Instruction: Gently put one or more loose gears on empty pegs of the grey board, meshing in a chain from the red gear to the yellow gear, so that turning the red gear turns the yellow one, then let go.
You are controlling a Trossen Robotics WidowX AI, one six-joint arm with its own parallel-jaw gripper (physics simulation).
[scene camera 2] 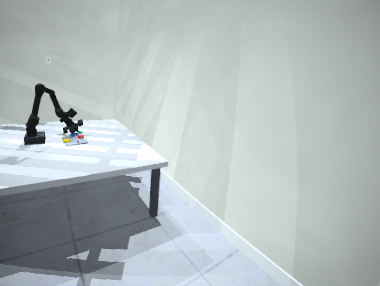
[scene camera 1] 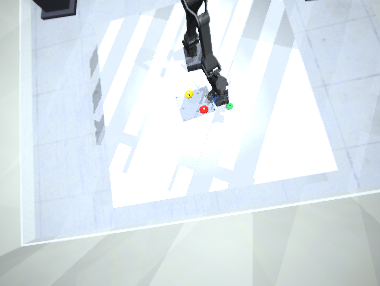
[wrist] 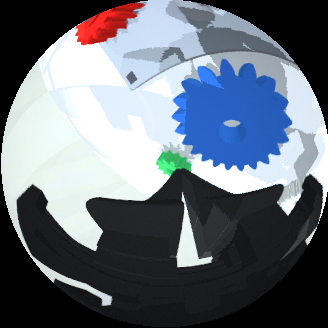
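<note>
The grey board lies on the white table. A red gear and a yellow gear sit on its pegs. A large blue gear lies flat on the table just off the board's edge. A small green gear lies beside it. My gripper is shut and empty. It hovers low over the table, its fingertips next to the blue gear and in front of the green gear.
The arm's base stands on the table behind the board. The table's edge and a dark leg show in the second scene view, with a wall beyond.
</note>
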